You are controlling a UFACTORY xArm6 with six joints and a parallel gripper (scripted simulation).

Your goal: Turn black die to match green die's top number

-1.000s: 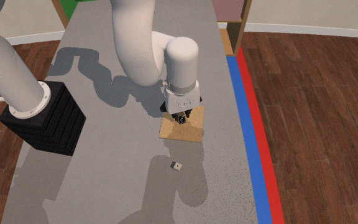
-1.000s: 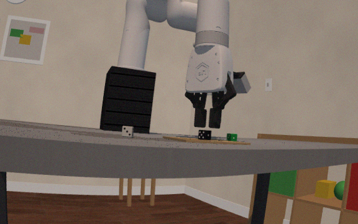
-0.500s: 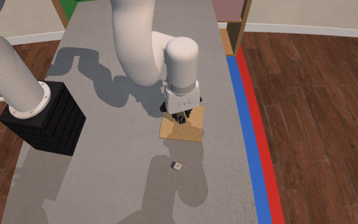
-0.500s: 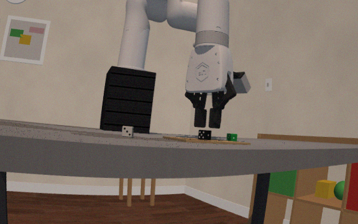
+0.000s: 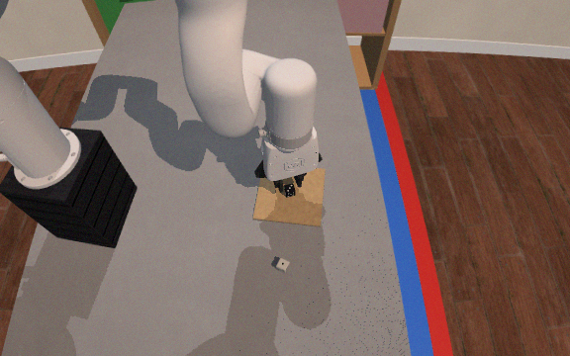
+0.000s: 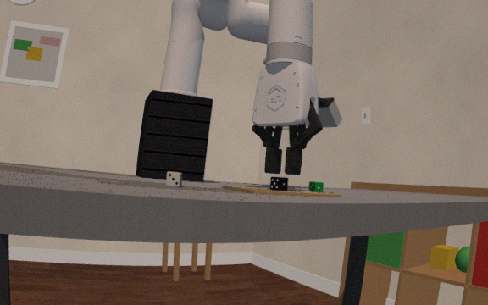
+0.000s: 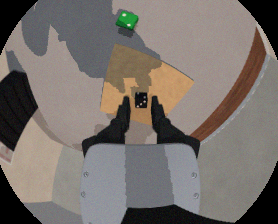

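Right now the black die is 40 mm below my hand and 10 mm to the right of it. The rest, counted from my hand: tan mat 50 mm below, 10 mm to the right; then green die 110 mm to the left, 40 mm below, 40 mm behind; then white die 170 mm to the right, 40 mm below, 20 mm behind.
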